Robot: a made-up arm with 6 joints. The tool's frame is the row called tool. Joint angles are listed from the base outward.
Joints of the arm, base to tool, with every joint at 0 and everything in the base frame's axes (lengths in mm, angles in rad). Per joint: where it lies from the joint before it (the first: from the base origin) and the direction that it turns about. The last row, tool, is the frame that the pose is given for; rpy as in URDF.
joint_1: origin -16.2 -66.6 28.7 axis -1 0 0
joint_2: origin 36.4 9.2 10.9 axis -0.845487 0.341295 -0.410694
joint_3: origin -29.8 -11 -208.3 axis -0.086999 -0.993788 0.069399
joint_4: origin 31.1 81.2 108.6 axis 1 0 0
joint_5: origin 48.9 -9.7 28.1 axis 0 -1 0
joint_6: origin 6.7 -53 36.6 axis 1 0 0
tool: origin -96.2 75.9 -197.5 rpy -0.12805 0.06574 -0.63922
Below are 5 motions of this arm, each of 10 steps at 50 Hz.
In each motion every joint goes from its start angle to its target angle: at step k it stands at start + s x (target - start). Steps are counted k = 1, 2, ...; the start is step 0. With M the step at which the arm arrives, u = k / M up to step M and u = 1 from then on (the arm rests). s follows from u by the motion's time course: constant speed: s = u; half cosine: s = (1 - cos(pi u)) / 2; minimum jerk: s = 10 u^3 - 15 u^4 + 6 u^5.
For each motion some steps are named. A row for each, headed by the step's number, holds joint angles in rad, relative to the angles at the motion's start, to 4 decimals.
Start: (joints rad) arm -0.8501 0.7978 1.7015 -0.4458 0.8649 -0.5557
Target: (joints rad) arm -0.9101 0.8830 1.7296 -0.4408 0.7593 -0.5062
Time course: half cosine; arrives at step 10
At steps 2, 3, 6, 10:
2: -0.0057 0.0081 0.0027 0.0005 -0.0101 0.0047
3: -0.0124 0.0176 0.0058 0.0010 -0.0218 0.0102
6: -0.0393 0.0558 0.0184 0.0033 -0.0691 0.0324
10: -0.0600 0.0852 0.0281 0.0050 -0.1056 0.0495

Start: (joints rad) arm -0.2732 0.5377 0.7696 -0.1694 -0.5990 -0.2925
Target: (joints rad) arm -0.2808 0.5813 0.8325 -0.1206 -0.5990 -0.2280
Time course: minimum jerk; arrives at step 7
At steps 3, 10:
3: -0.0028 0.0160 0.0231 0.0180 0.0000 0.0237
10: -0.0076 0.0436 0.0629 0.0488 0.0000 0.0645

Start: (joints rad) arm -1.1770 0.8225 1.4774 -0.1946 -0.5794 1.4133
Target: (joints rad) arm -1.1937 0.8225 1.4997 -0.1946 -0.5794 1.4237
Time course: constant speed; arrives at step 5
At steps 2, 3, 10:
2: -0.0067 0.0000 0.0089 0.0000 0.0000 0.0042
3: -0.0100 0.0000 0.0134 0.0000 0.0000 0.0062
10: -0.0167 0.0000 0.0223 0.0000 0.0000 0.0104

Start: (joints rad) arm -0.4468 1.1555 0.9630 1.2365 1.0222 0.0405
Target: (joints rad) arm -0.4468 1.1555 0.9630 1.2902 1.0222 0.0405
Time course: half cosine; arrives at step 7
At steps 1, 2, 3, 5, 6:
1: 0.0000 0.0000 0.0000 0.0027 0.0000 0.0000
2: 0.0000 0.0000 0.0000 0.0101 0.0000 0.0000
3: 0.0000 0.0000 0.0000 0.0209 0.0000 0.0000
5: 0.0000 0.0000 0.0000 0.0436 0.0000 0.0000
6: 0.0000 0.0000 0.0000 0.0510 0.0000 0.0000

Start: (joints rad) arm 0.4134 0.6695 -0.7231 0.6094 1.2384 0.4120
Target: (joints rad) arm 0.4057 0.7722 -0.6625 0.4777 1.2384 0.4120
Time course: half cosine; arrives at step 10
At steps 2, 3, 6, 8, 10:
2: -0.0007 0.0098 0.0058 -0.0126 0.0000 0.0000
3: -0.0016 0.0212 0.0125 -0.0271 0.0000 0.0000
6: -0.0050 0.0672 0.0397 -0.0862 0.0000 0.0000
8: -0.0070 0.0929 0.0548 -0.1191 0.0000 0.0000
10: -0.0077 0.1027 0.0606 -0.1317 0.0000 0.0000

